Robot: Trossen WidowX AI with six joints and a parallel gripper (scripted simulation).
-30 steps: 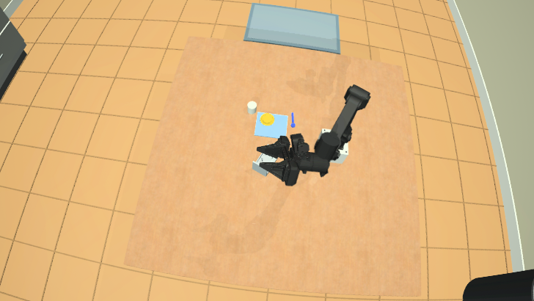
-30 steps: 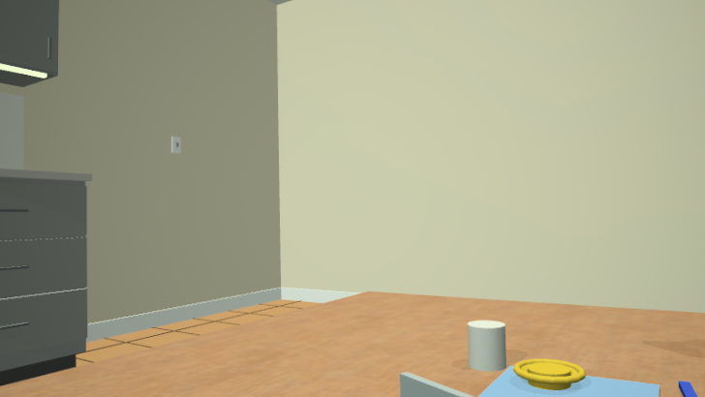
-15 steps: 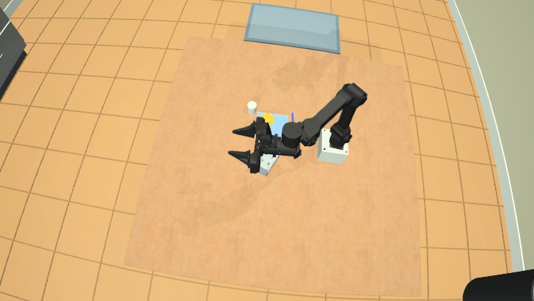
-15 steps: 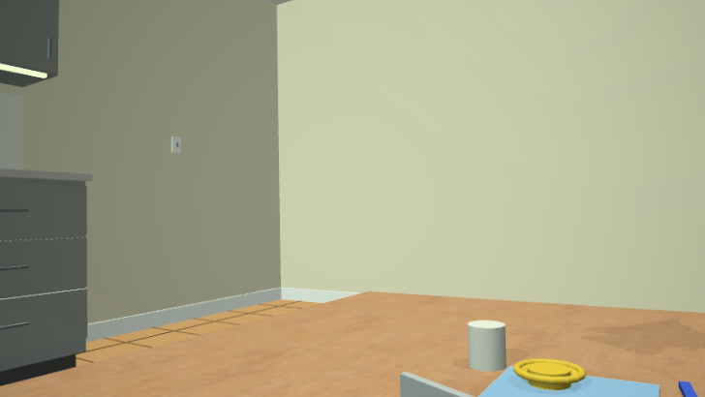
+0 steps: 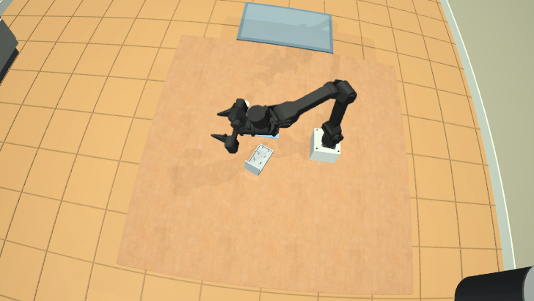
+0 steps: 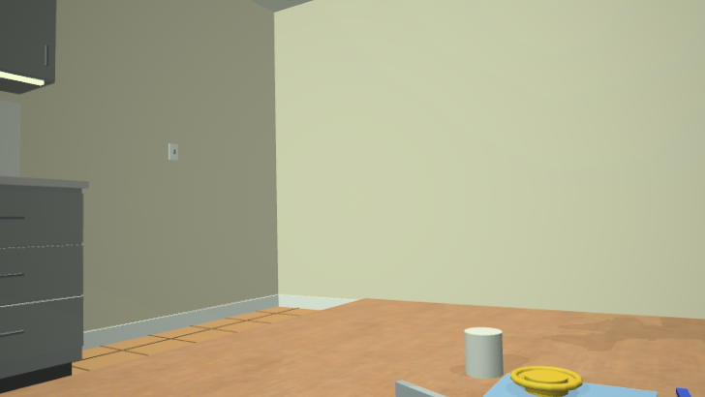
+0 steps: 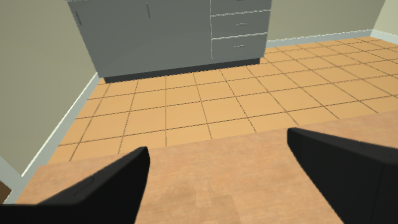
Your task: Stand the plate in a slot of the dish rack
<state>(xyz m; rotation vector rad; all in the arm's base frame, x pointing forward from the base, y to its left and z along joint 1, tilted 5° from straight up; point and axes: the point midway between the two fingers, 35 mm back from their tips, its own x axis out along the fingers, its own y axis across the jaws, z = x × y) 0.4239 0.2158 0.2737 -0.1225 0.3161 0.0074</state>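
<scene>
My gripper tip is now 120 mm past the yellow plate, 280 mm to the left of it and 360 mm above it. The rest, counted from my gripper tip: light blue mat 150 mm behind, 260 mm to the right, 370 mm below; then grey dish rack 170 mm behind, 70 mm to the right, 350 mm below; then white cup 40 mm behind, 320 mm to the right, 350 mm below.
</scene>
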